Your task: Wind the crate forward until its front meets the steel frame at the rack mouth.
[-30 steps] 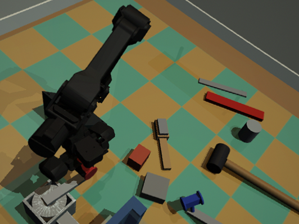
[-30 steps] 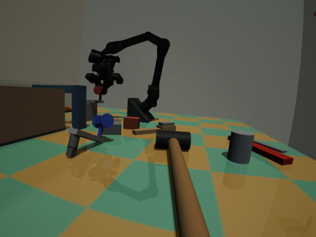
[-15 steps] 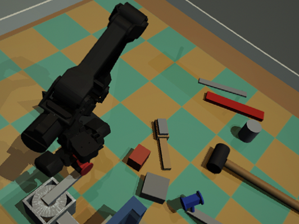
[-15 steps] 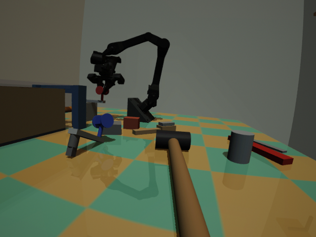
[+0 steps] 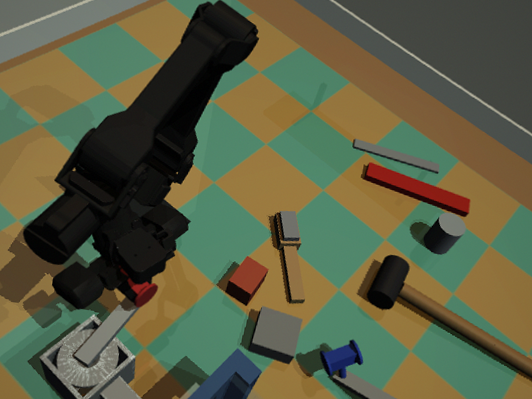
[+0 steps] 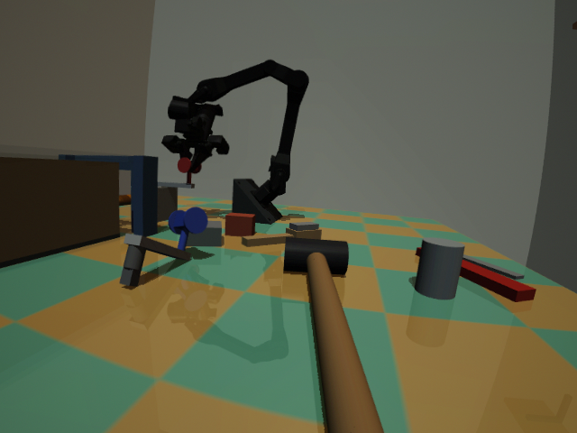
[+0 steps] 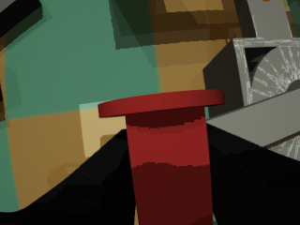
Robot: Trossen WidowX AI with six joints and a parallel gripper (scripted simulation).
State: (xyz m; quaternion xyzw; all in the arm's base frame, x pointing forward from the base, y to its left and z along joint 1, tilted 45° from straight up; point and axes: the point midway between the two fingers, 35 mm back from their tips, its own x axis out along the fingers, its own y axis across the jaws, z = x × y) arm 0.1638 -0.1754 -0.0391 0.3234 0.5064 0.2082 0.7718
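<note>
My gripper tip is now 1 cm past the boxy winch, 11 cm to the left of it and 10 cm above it. Also, from my gripper tip: red cylindrical grip (1 cm behind); then grey block (16 cm ahead, 15 cm to the left, 12 cm below); then red-knobbed winch handle (1 cm behind, 4 cm to the right, 3 cm below).
</note>
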